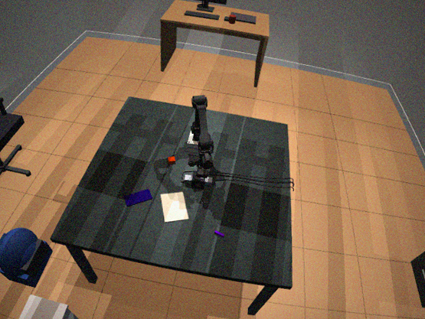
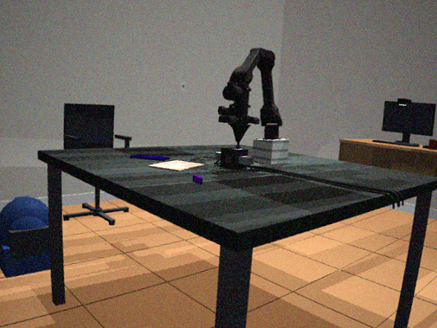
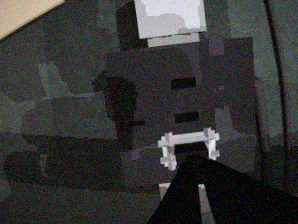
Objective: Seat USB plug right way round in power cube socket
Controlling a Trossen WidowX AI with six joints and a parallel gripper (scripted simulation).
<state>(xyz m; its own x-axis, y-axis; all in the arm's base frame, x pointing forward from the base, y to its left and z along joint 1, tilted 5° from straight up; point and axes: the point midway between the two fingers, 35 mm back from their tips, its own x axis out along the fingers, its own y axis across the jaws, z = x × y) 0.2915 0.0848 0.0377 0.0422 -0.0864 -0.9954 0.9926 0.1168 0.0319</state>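
The USB plug lies 2 cm below my gripper tip. Also, from my gripper tip: beige sheet (20 cm ahead, 12 cm to the right, 10 cm below); small purple piece (32 cm ahead, 17 cm to the left, 9 cm below); orange cube (22 cm to the right, 14 cm behind, 9 cm below).
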